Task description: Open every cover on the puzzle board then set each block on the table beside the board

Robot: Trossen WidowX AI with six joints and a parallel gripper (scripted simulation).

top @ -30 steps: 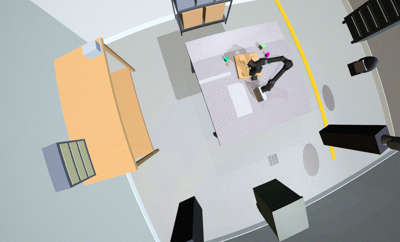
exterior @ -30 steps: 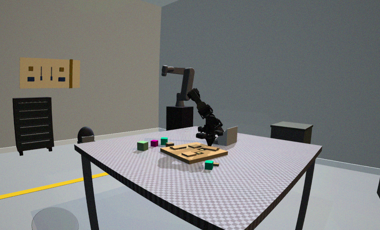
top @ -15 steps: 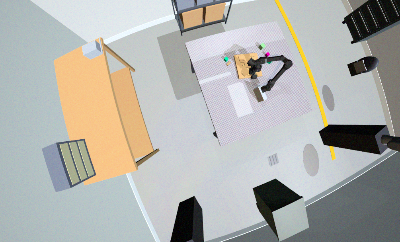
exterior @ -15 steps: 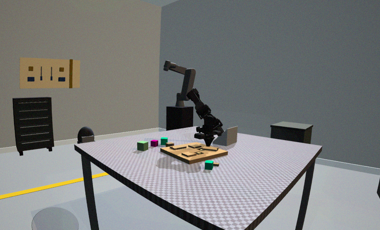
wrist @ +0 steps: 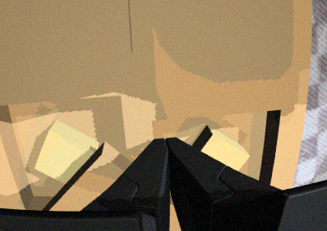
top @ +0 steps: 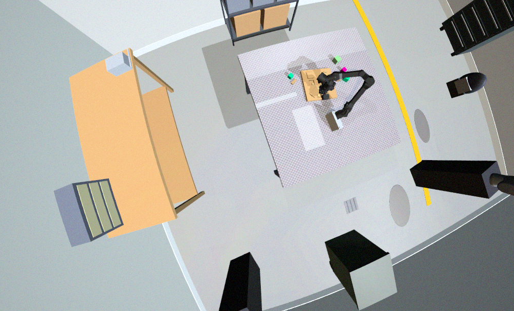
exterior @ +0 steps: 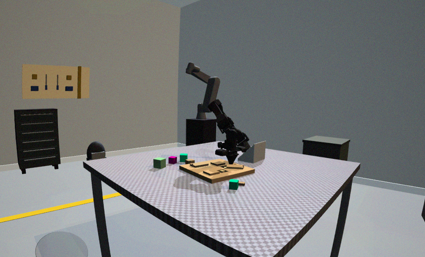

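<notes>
The puzzle board is 9 cm ahead of my gripper tip and 5 cm to the right of it. Round my gripper tip: magenta block (10 cm ahead, 35 cm to the right); light green block (22 cm ahead, 34 cm to the right).
</notes>
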